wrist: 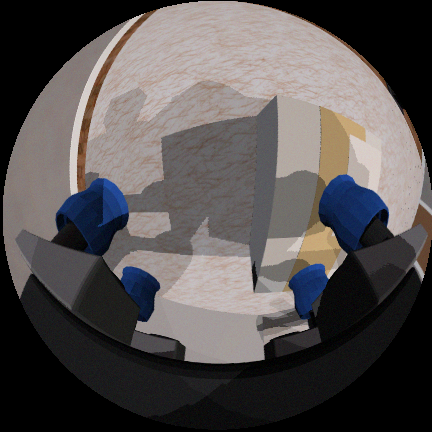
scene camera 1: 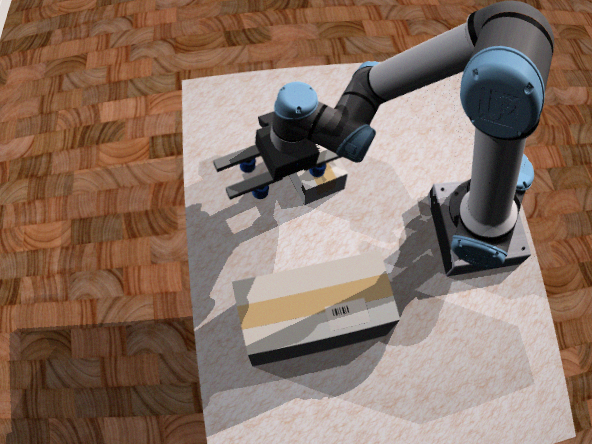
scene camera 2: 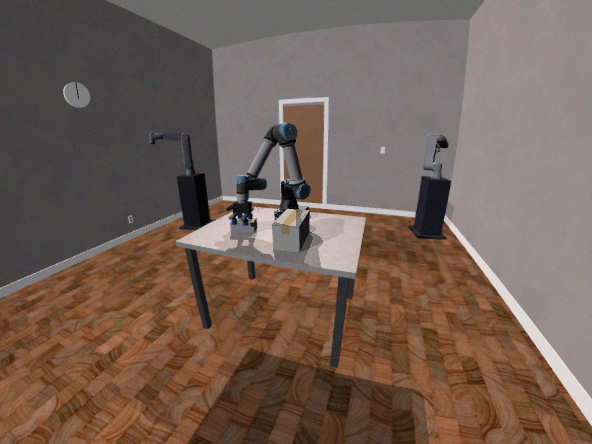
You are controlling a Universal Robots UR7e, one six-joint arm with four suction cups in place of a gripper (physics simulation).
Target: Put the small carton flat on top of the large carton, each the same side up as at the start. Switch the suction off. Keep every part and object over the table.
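Pixels of known places: end effector, tool point: (wrist: 224, 255) (scene camera 2: 242, 221); arm's base, origin of the base link: (scene camera 2: 289, 208).
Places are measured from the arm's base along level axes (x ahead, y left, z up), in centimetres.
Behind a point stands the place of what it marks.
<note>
The small carton (scene camera 1: 331, 184) {x 31.2, y -17.2, z -1.0 cm} (scene camera 2: 243, 228) {x 38.7, y -23.5, z -3.0 cm} (wrist: 297, 150) {x 38.1, y -29.1, z 1.3 cm}, white with a tan tape strip, stands on the table; in scene camera 1 the tool partly hides it. The large carton (scene camera 1: 320, 295) {x 43.7, y 9.5, z 8.7 cm} (scene camera 2: 287, 240) {x 60.0, y 10.2, z 0.1 cm}, white with tan tape and a barcode label on top, stands nearer the front in scene camera 1. My four-cup suction gripper (scene camera 1: 285, 174) {x 41.4, y -22.5, z 3.1 cm} (scene camera 2: 242, 218) {x 41.4, y -22.5, z 3.1 cm} (wrist: 223, 242) {x 41.4, y -22.5, z 3.1 cm} is level above the small carton and off to its left. Its right-hand blue cups are over the small carton; its left-hand cups are over the table. The carton is not held. Whether any cup touches its top is unclear.
The table (scene camera 1: 475, 395) {x 15.3, y 40.2, z -6.5 cm} (scene camera 2: 345, 235) {x 33.1, y 42.9, z -6.5 cm} has its left edge near the left-hand cups. The arm's base (scene camera 1: 485, 245) {x 13.6, y 14.0, z 22.7 cm} stands at the right of the table in scene camera 1. Two other arms on dark pedestals (scene camera 2: 193, 200) (scene camera 2: 432, 205) stand on the floor away from the table.
</note>
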